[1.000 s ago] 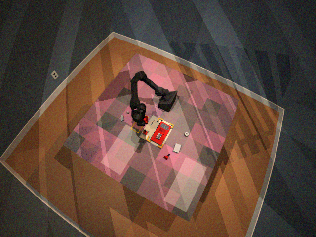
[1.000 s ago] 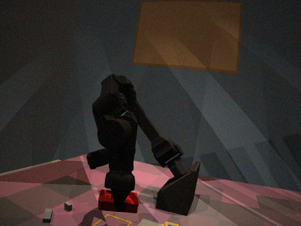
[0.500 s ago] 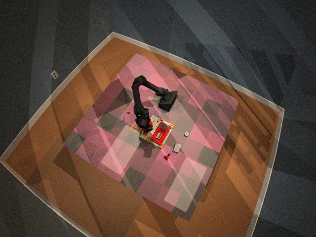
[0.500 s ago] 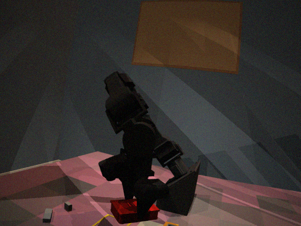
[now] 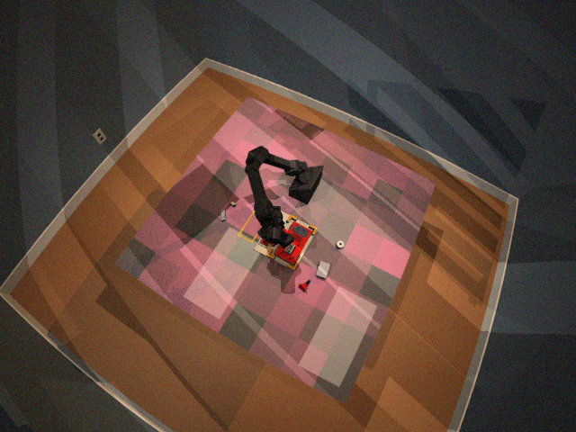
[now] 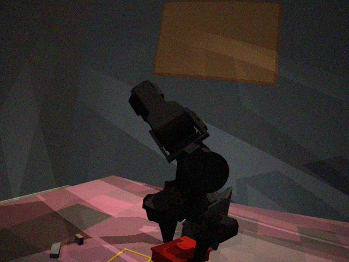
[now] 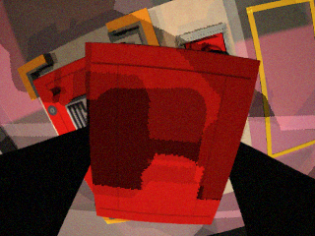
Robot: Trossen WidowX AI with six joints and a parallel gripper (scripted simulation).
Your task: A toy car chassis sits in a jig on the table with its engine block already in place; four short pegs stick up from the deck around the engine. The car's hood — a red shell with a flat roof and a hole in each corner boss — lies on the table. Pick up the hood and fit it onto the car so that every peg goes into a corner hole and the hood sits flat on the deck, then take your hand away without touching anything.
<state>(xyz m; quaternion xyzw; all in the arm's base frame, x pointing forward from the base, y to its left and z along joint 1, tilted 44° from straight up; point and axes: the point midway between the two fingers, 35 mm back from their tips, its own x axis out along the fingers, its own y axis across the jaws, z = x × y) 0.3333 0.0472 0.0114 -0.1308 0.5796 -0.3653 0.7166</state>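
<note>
Right now the pale jig plate is 100 mm below my gripper tip, 40 mm to the left of it and 40 mm behind it. The rest, counted from my gripper tip: red hood: 10 mm above.
</note>
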